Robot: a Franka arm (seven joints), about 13 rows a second.
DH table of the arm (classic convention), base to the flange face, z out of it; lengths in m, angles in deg. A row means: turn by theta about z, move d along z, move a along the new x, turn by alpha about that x. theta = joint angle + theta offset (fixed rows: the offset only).
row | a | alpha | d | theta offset
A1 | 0 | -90 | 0.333 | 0
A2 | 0 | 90 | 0 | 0
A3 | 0.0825 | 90 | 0.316 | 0
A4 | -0.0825 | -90 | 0 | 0
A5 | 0 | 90 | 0.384 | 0
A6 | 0.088 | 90 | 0 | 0
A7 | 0 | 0 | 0.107 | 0
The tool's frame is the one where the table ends.
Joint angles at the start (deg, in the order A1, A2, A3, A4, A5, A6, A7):
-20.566 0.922 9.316 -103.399 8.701 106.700 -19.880
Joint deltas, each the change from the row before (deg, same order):
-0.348 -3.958 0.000 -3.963 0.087 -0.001 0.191
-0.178 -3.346 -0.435 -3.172 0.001 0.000 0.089
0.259 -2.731 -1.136 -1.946 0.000 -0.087 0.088
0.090 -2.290 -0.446 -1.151 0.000 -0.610 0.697
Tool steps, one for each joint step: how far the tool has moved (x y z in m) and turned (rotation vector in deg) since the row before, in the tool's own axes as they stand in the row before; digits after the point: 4 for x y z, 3 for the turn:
-0.0205 -0.0062 -0.0057 -0.545 -0.176 0.552
-0.0182 -0.0019 -0.0056 -0.562 0.058 0.695
-0.0146 0.0018 -0.0098 -0.505 0.681 0.872
-0.0111 -0.0023 -0.0104 -0.365 0.472 0.916

